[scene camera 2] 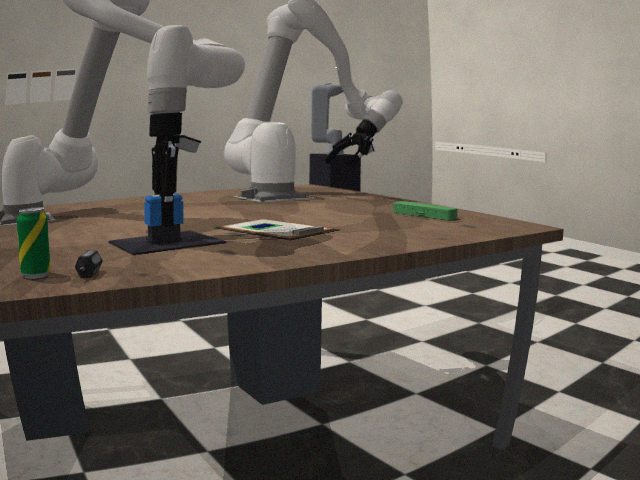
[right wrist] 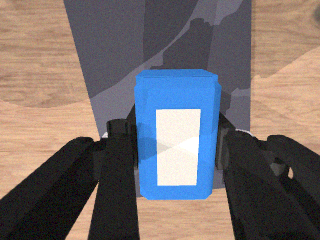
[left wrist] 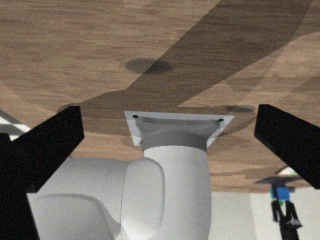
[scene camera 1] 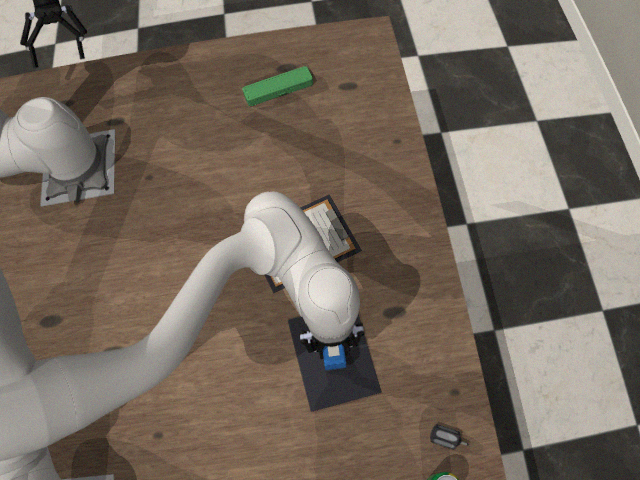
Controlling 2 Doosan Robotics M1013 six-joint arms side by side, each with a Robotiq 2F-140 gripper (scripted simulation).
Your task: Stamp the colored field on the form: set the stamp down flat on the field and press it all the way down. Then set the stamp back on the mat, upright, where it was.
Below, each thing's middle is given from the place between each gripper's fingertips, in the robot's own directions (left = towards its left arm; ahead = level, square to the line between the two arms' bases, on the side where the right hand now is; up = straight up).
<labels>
Right now the blue stamp (scene camera 2: 152, 207) is 2 cm below my right hand. From my right hand the other things lie so: dark mat (scene camera 1: 324, 389): 7 cm below.
Now: the blue stamp 70 cm ahead of my left hand (scene camera 2: 337, 163), 96 cm to the right of it and 7 cm below it. Also, from my left hand: dark mat (70 cm ahead, 96 cm to the right, 12 cm below).
</labels>
